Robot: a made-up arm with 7 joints. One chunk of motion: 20 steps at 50 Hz.
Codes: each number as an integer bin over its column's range. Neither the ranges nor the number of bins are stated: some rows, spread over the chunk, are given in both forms.
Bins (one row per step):
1: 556 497 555 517 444 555
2: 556 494 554 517 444 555
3: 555 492 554 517 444 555
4: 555 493 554 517 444 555
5: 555 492 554 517 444 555
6: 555 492 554 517 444 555
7: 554 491 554 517 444 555
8: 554 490 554 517 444 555
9: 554 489 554 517 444 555
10: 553 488 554 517 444 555
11: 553 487 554 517 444 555
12: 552 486 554 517 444 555
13: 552 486 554 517 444 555
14: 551 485 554 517 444 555
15: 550 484 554 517 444 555
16: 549 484 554 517 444 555
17: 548 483 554 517 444 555
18: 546 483 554 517 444 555
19: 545 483 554 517 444 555
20: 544 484 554 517 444 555
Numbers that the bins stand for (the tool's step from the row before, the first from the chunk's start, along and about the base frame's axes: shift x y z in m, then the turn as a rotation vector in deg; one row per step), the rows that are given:
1: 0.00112 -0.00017 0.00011 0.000 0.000 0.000
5: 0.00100 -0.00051 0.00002 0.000 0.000 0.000
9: 0.00088 -0.00071 0.00002 0.000 0.000 0.000
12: 0.00065 -0.00092 0.00002 0.000 0.000 0.000
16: 0.00030 -0.00106 0.00002 0.000 0.000 0.000
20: -0.00029 -0.00106 0.00002 0.000 0.000 0.000
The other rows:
2: 0.00112 -0.00037 0.00002 0.000 0.000 0.000
3: 0.00100 -0.00051 0.00002 0.000 0.000 0.000
4: 0.00100 -0.00044 0.00002 0.000 0.000 0.000
6: 0.00100 -0.00051 0.00002 0.000 0.000 0.000
7: 0.00088 -0.00058 0.00002 0.000 0.000 0.000
8: 0.00088 -0.00065 0.00002 0.000 0.000 0.000
10: 0.00077 -0.00078 0.00002 0.000 0.000 0.000
11: 0.00077 -0.00085 0.00002 0.000 0.000 0.000
13: 0.00065 -0.00092 0.00002 0.000 0.000 0.000
14: 0.00053 -0.00099 0.00002 0.000 0.000 0.000
15: 0.00041 -0.00106 0.00002 0.000 0.000 0.000
17: 0.00018 -0.00112 0.00002 0.000 0.000 0.000
18: -0.00005 -0.00112 0.00002 0.000 0.000 0.000
19: -0.00017 -0.00112 0.00002 0.000 0.000 0.000

